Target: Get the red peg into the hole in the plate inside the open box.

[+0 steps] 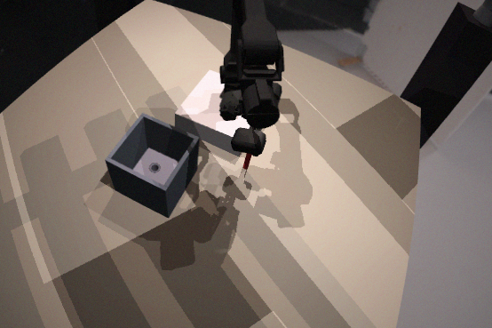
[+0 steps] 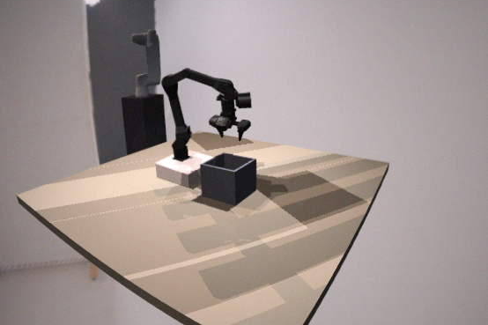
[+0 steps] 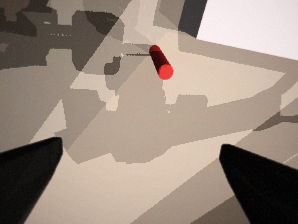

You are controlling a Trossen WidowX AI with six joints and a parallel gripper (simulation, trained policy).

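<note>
The red peg is 2 cm behind my gripper tip, 2 cm to the right of it and 12 cm below it. The rest, counted from my gripper tip: pale plate: 11 cm ahead, 22 cm to the right, 11 cm below.
</note>
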